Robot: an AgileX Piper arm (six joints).
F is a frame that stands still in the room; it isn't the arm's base.
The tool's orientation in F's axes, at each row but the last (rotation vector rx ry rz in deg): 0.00, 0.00, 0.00; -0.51, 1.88, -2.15; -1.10, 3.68, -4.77; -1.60, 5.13, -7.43; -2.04, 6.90, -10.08; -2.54, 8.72, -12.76; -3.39, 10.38, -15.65; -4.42, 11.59, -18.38; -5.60, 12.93, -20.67; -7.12, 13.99, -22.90; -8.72, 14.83, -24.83; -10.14, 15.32, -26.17; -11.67, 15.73, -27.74
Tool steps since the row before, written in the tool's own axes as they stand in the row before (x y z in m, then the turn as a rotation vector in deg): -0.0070, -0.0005, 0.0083, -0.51, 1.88, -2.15; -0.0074, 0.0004, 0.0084, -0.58, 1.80, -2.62; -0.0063, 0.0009, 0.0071, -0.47, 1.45, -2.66; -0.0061, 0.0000, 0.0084, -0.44, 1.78, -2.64; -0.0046, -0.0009, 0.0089, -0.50, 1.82, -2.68; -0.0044, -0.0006, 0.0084, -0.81, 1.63, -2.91; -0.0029, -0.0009, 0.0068, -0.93, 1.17, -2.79; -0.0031, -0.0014, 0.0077, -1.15, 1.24, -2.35; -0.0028, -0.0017, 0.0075, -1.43, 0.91, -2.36; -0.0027, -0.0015, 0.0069, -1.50, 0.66, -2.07; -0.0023, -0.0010, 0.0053, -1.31, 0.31, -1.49; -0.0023, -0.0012, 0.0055, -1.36, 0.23, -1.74; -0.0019, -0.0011, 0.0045, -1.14, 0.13, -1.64
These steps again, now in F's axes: -0.0070, -0.0005, 0.0083, -0.51, 1.88, -2.15; -0.0071, 0.0007, 0.0086, -0.60, 1.80, -2.62; -0.0057, 0.0015, 0.0075, -0.52, 1.44, -2.66; -0.0053, 0.0010, 0.0089, -0.45, 1.76, -2.65; -0.0036, 0.0001, 0.0094, -0.50, 1.81, -2.68; -0.0031, 0.0006, 0.0090, -0.88, 1.69, -2.85; -0.0017, 0.0002, 0.0072, -1.09, 1.29, -2.68; -0.0017, 0.0000, 0.0082, -1.18, 1.44, -2.22; -0.0014, -0.0002, 0.0081, -1.55, 1.23, -2.12; -0.0012, 0.0002, 0.0075, -1.63, 1.05, -1.79; -0.0009, 0.0006, 0.0058, -1.44, 0.71, -1.21; -0.0009, 0.0006, 0.0060, -1.59, 0.64, -1.41; -0.0007, 0.0005, 0.0049, -1.42, 0.45, -1.34
